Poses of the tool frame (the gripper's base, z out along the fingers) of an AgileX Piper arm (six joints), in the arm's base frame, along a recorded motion.
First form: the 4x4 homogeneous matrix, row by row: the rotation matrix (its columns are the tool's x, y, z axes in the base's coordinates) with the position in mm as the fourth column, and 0 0 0 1 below. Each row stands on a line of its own.
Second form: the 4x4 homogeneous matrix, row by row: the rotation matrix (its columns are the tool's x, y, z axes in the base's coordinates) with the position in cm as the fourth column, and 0 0 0 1 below. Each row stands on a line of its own. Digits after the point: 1 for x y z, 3 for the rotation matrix.
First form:
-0.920 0.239 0.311 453
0.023 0.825 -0.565 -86
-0.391 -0.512 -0.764 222
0 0 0 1
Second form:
-0.920 0.239 0.311 45.3
0.023 0.825 -0.565 -8.6
-0.391 -0.512 -0.764 22.2
0 0 0 1

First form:
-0.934 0.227 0.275 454
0.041 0.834 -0.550 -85
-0.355 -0.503 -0.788 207
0 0 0 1
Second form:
-0.934 0.227 0.275 45.4
0.041 0.834 -0.550 -8.5
-0.355 -0.503 -0.788 20.7
0 0 0 1

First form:
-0.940 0.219 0.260 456
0.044 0.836 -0.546 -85
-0.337 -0.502 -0.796 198
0 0 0 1
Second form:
-0.940 0.219 0.260 45.6
0.044 0.836 -0.546 -8.5
-0.337 -0.502 -0.796 19.8
0 0 0 1

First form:
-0.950 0.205 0.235 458
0.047 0.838 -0.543 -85
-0.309 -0.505 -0.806 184
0 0 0 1
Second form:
-0.950 0.205 0.235 45.8
0.047 0.838 -0.543 -8.5
-0.309 -0.505 -0.806 18.4
0 0 0 1

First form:
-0.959 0.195 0.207 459
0.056 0.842 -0.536 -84
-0.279 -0.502 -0.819 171
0 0 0 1
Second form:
-0.959 0.195 0.207 45.9
0.056 0.842 -0.536 -8.4
-0.279 -0.502 -0.819 17.1
0 0 0 1

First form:
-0.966 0.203 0.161 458
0.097 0.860 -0.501 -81
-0.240 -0.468 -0.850 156
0 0 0 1
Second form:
-0.966 0.203 0.161 45.8
0.097 0.860 -0.501 -8.1
-0.240 -0.468 -0.850 15.6
0 0 0 1

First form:
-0.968 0.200 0.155 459
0.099 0.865 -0.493 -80
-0.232 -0.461 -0.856 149
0 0 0 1
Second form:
-0.968 0.200 0.155 45.9
0.099 0.865 -0.493 -8.0
-0.232 -0.461 -0.856 14.9
0 0 0 1

